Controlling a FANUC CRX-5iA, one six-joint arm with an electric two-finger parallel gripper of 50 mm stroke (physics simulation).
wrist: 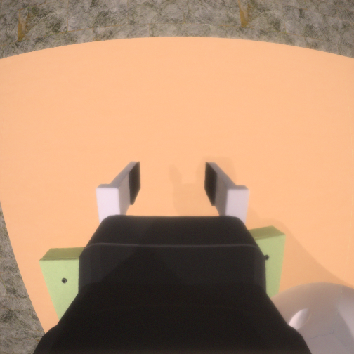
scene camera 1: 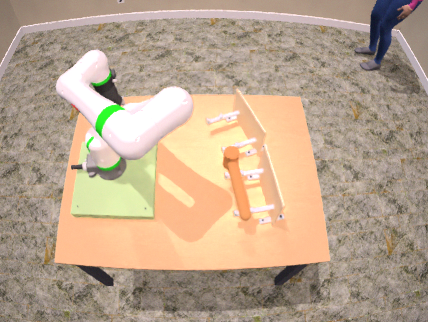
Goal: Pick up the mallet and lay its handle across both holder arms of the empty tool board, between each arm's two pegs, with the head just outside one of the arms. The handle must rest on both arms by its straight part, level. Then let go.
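Where they show: arm's base, origin of its link: [scene camera 1: 110, 165].
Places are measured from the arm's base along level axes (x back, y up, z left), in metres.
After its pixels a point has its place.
Observation:
An orange mallet [scene camera 1: 238, 187] @(x -0.531, y 0.101, z -0.199 m) lies across the two white holder arms of the near tool board [scene camera 1: 273, 182] @(x -0.662, y 0.139, z -0.209 m) in the scene view. Its round head is just outside that board's farther arm [scene camera 1: 254, 173] @(x -0.614, y 0.054, z -0.119 m), and its handle end reaches just past the nearer arm [scene camera 1: 262, 209] @(x -0.621, y 0.057, z -0.282 m). The far tool board [scene camera 1: 250, 114] @(x -0.630, y 0.123, z 0.134 m) bears no tool; its two arms [scene camera 1: 223, 118] @(x -0.524, y 0.030, z 0.190 m) [scene camera 1: 245, 144] @(x -0.603, y 0.030, z 0.040 m) stick out to the left. The pegs are too small to make out. My gripper [wrist: 172, 174] is open and empty above the table, well left of the mallet; its fingertips are hidden in the scene view.
The robot's base stands on a green plate [scene camera 1: 115, 201] @(x -0.027, y 0.001, z -0.178 m) [wrist: 273, 250] at the left of the wooden table [scene camera 1: 200, 254] @(x -0.365, y -0.040, z -0.417 m) [wrist: 172, 100]. The mallet's head is close to the far board's nearer arm. A person [scene camera 1: 384, 30] stands on the floor at the far right.

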